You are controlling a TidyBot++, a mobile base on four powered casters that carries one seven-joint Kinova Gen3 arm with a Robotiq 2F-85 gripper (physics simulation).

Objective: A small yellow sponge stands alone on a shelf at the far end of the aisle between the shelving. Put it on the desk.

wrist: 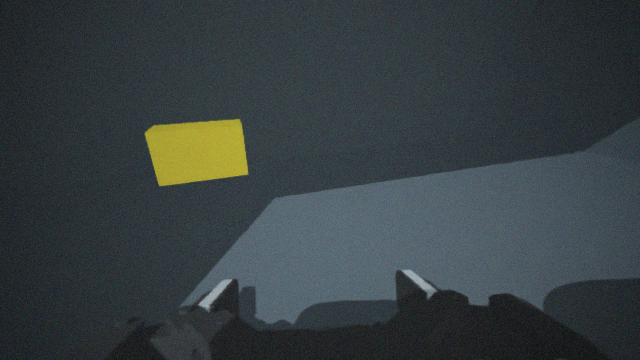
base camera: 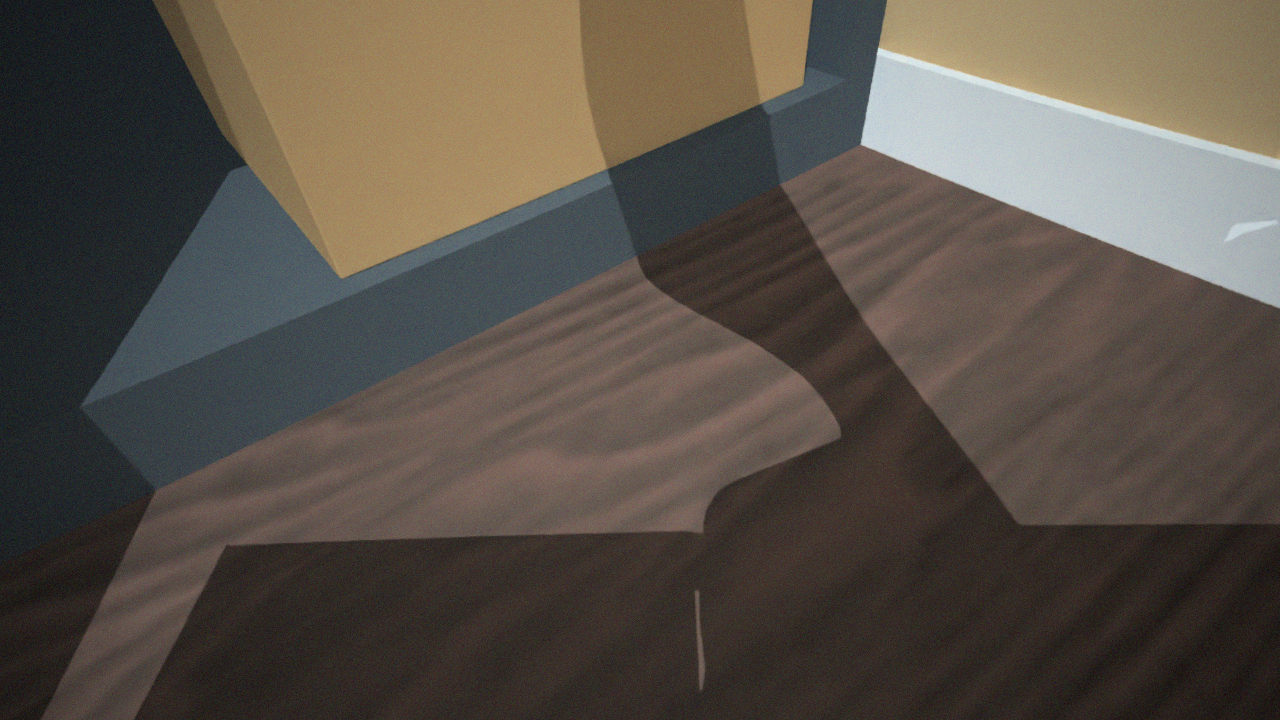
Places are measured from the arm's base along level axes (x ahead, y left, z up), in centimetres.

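Where they show: gripper, fingertip midpoint: [wrist: 318,292].
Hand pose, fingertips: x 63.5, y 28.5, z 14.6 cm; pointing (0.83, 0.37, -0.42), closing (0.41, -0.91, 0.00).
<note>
After its pixels a point has its place.
The small yellow sponge [wrist: 199,153] @[x 76.4, y 48.2, z 17.1 cm] lies on a dark grey shelf surface [wrist: 350,90] @[x 92.9, y 34.8, z 22.7 cm], left of centre in the wrist view, in shade. My gripper [wrist: 318,292] @[x 63.5, y 28.5, z 14.6 cm] is open and empty at the bottom of the wrist view. The sponge is apart from the fingers, above and to the left of them in the picture. The sponge and the gripper do not show in the base camera view. The desk does not show in either view.
In the base camera view a tan box [base camera: 465,116] @[x 54.7, y 13.1, z -24.3 cm] stands on a low grey shelf base [base camera: 375,331] @[x 46.4, y 20.4, z -35.4 cm]. A wall with a white skirting board [base camera: 1074,161] @[x 62.7, y -32.4, z -34.3 cm] is at the right. The wooden floor [base camera: 501,429] @[x 40.8, y 11.6, z -39.6 cm] carries a dark shadow. A lit grey surface [wrist: 400,225] @[x 73.4, y 25.2, z 13.7 cm] shows beyond the fingers.
</note>
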